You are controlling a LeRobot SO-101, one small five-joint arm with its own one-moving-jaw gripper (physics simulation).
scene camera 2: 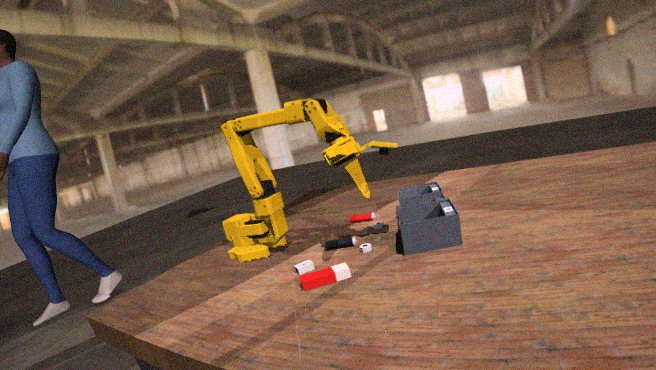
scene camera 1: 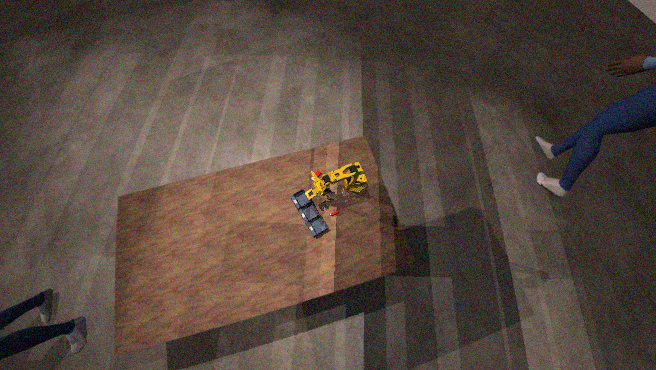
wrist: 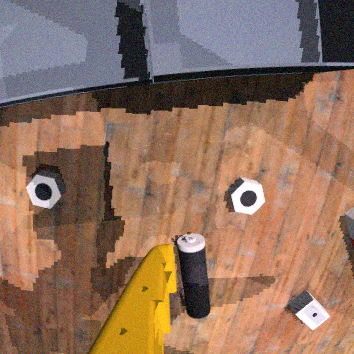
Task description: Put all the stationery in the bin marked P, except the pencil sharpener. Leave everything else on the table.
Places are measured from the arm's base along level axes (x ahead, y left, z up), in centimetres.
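Pixels of known places: hand, its tool point: (scene camera 2: 367, 195) (scene camera 1: 318, 195) (wrist: 173, 261); arm's base, origin of its link: (scene camera 2: 266, 250) (scene camera 1: 351, 185).
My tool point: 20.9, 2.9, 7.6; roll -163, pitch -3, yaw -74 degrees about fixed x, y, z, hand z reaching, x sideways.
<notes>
For each thing: its top centre in the pictures, then the offset to it from my tool point, as dx, dy, dz.
- white eraser, centre of its top: (scene camera 2: 323, 272) (scene camera 1: 316, 175) -2.4, -14.0, -6.3
- small silver pencil sharpener, centre of its top: (wrist: 313, 315) (scene camera 2: 303, 264) -7.5, -11.0, -6.5
- grey three-compartment bin unit, centre of its top: (scene camera 2: 421, 196) (scene camera 1: 308, 211) +7.2, +6.4, -2.9
- black battery, centre of its top: (wrist: 196, 284) (scene camera 2: 340, 239) -5.2, -2.5, -6.2
- red battery, centre of its top: (scene camera 2: 362, 214) (scene camera 1: 334, 212) -6.2, +10.2, -6.2
My gripper (scene camera 2: 367, 194) (wrist: 169, 249) is fully open and empty; one yellow notched jaw shows in the wrist view. It hangs above the table, in front of the bins. The red and white eraser (scene camera 1: 318, 174) (scene camera 2: 317, 278) (wrist: 350, 225) lies on the table, cut off at the wrist view's right edge. The small silver pencil sharpener (scene camera 2: 304, 267) (wrist: 312, 315) lies beside it. The grey three-compartment bin unit (scene camera 1: 306, 213) (scene camera 2: 432, 233) (wrist: 225, 71) stands beyond the gripper. Its labels are too small or out of view to read, so I cannot tell which bin is P.
A black battery (scene camera 2: 340, 243) (wrist: 195, 285) lies just right of the jaw in the wrist view. A red battery (scene camera 1: 334, 213) (scene camera 2: 361, 218) lies farther off. One hex nut (wrist: 44, 204) and another hex nut (wrist: 248, 210) lie between the gripper and the bins.
</notes>
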